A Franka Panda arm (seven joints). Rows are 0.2 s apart.
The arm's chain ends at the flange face. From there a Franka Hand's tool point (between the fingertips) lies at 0.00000 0.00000 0.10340 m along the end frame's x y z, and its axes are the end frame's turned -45 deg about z.
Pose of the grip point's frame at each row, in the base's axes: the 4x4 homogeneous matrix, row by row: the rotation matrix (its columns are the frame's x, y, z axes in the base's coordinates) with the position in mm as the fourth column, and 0 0 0 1 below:
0.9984 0.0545 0.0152 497.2; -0.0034 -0.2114 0.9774 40.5; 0.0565 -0.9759 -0.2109 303.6; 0 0 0 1
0.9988 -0.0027 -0.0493 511.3; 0.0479 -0.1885 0.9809 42.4; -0.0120 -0.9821 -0.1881 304.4; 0 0 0 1
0.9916 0.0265 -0.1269 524.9; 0.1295 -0.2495 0.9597 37.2; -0.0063 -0.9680 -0.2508 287.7; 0 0 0 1
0.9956 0.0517 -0.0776 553.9; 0.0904 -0.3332 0.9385 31.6; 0.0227 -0.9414 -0.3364 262.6; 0 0 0 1
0.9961 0.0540 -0.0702 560.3; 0.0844 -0.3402 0.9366 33.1; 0.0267 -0.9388 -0.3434 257.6; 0 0 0 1
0.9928 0.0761 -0.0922 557.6; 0.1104 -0.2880 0.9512 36.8; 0.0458 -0.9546 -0.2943 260.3; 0 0 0 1
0.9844 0.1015 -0.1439 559.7; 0.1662 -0.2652 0.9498 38.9; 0.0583 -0.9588 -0.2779 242.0; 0 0 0 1
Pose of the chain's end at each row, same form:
0.7445 -0.6674 0.0152 495.6; -0.1519 -0.1471 0.9774 -60.6; -0.6501 -0.7300 -0.2109 325.4; 0 0 0 1
0.7043 -0.7082 -0.0493 516.4; -0.0994 -0.1672 0.9809 -59.0; -0.7029 -0.6860 -0.1881 323.8; 0 0 0 1
0.7199 -0.6824 -0.1269 538.0; -0.0849 -0.2680 0.9597 -62.0; -0.6889 -0.6800 -0.2508 313.6; 0 0 0 1
0.7406 -0.6674 -0.0776 561.9; -0.1717 -0.2995 0.9385 -65.4; -0.6496 -0.6817 -0.3364 297.4; 0 0 0 1
0.7425 -0.6662 -0.0702 567.6; -0.1809 -0.3002 0.9366 -63.7; -0.6450 -0.6827 -0.3434 293.1; 0 0 0 1
0.7558 -0.6482 -0.0922 567.1; -0.1256 -0.2817 0.9512 -61.6; -0.6426 -0.7074 -0.2943 290.7; 0 0 0 1
0.7678 -0.6243 -0.1439 574.6; -0.0700 -0.3050 0.9498 -59.3; -0.6367 -0.7192 -0.2779 270.7; 0 0 0 1

